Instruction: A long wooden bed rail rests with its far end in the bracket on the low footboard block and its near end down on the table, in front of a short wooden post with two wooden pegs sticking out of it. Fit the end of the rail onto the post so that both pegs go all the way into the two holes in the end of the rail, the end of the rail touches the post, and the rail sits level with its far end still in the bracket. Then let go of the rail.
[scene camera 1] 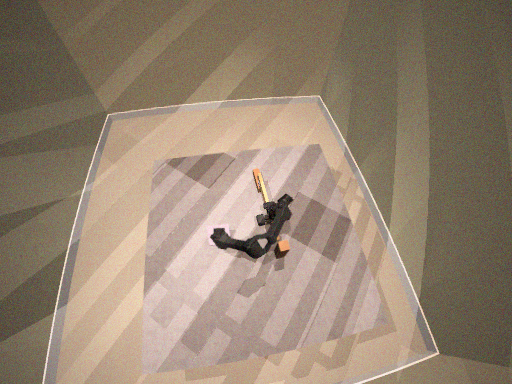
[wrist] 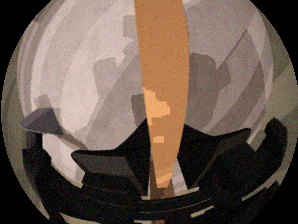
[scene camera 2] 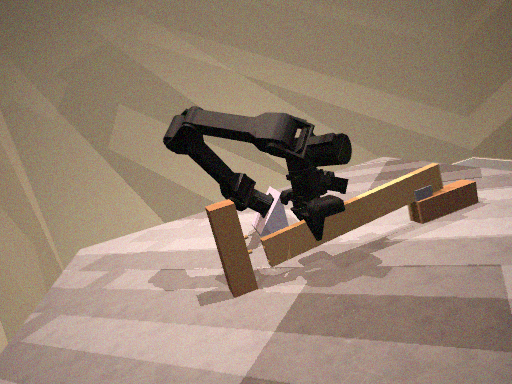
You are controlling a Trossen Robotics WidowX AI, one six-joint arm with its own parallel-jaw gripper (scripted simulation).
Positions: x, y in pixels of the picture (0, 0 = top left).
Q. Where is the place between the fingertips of my gripper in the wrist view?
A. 157, 120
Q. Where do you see a rail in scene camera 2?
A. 289, 242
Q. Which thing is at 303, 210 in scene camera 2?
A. My gripper.
